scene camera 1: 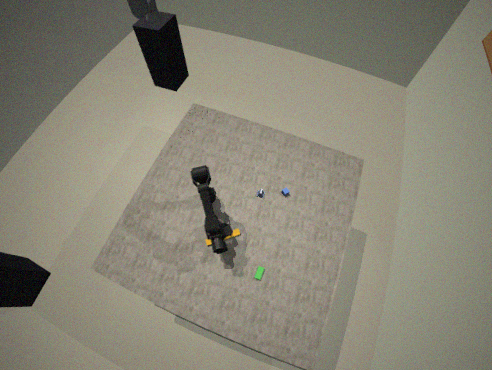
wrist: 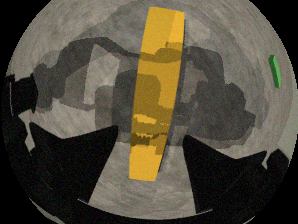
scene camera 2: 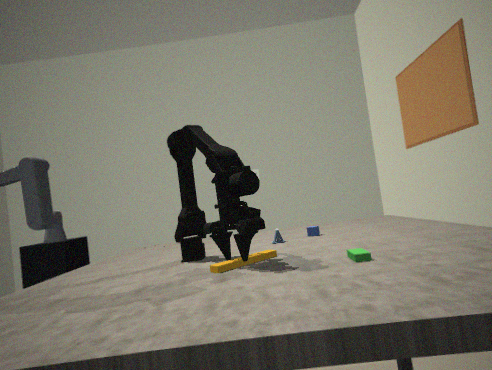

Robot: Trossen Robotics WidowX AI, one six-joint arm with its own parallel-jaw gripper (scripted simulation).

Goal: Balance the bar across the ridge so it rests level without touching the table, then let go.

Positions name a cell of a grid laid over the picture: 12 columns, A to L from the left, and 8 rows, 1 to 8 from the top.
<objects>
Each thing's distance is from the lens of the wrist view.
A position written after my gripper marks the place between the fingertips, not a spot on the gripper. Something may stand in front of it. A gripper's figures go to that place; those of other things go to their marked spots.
my gripper (wrist: G5): 10 cm
yellow bar (wrist: G3): 9 cm
</objects>
